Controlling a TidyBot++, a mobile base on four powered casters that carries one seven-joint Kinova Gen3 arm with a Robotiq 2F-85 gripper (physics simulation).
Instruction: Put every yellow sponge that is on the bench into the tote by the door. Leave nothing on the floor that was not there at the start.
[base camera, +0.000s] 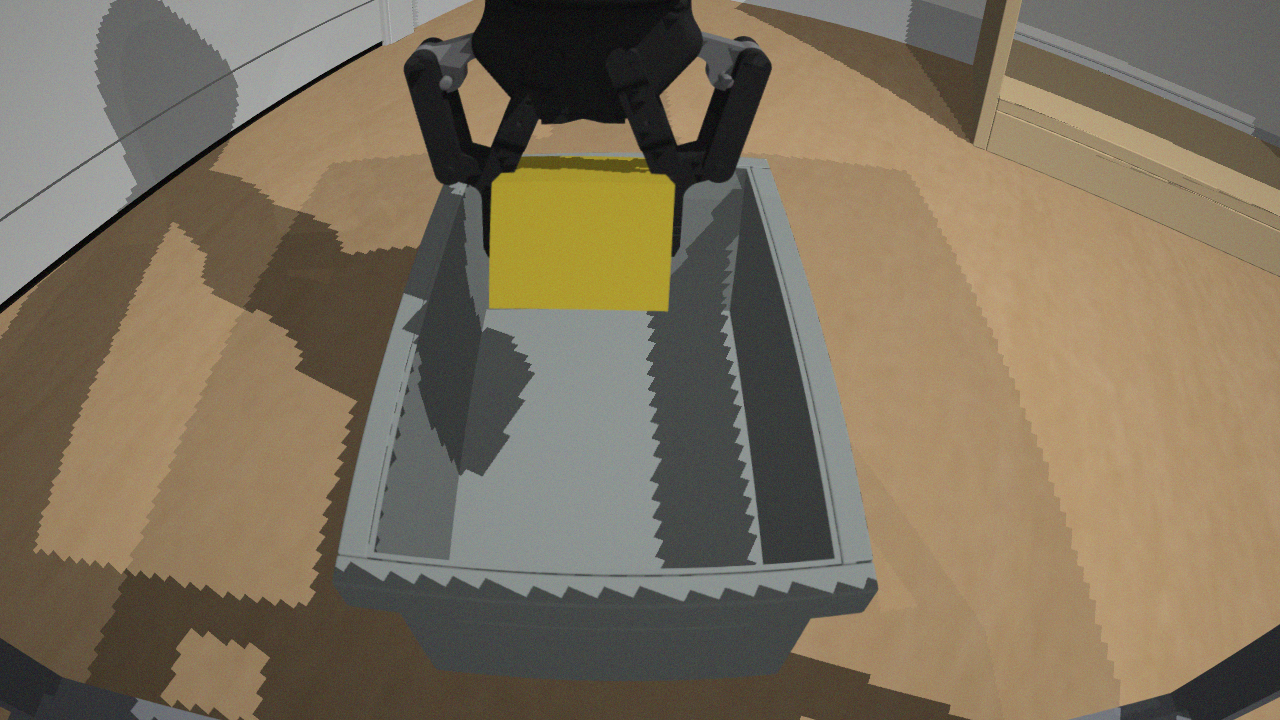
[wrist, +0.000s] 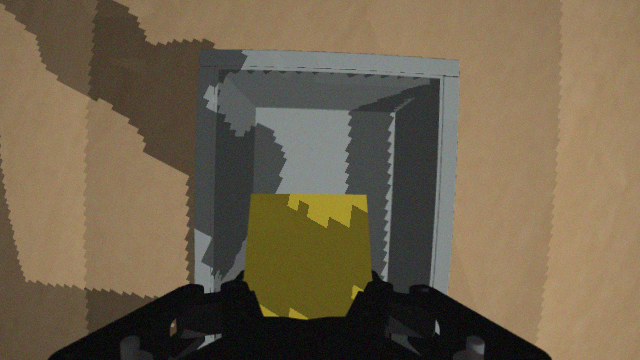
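Observation:
A yellow sponge is held between the two fingers of my gripper, which is shut on it. The grey tote stands on the floor below. In the base camera view the sponge is over the far part of the tote's opening, between its side walls. In the wrist view it covers the near part of the opening. The visible part of the tote's inside holds no sponge. Whether the sponge's lower edge is above or below the rim is hard to tell. The bench does not show in either view.
A wooden floor surrounds the tote. In the base camera view a white panelled wall or door runs along the far left, and a pale wooden shelf unit stands at the far right. Dark shadows fall left of the tote.

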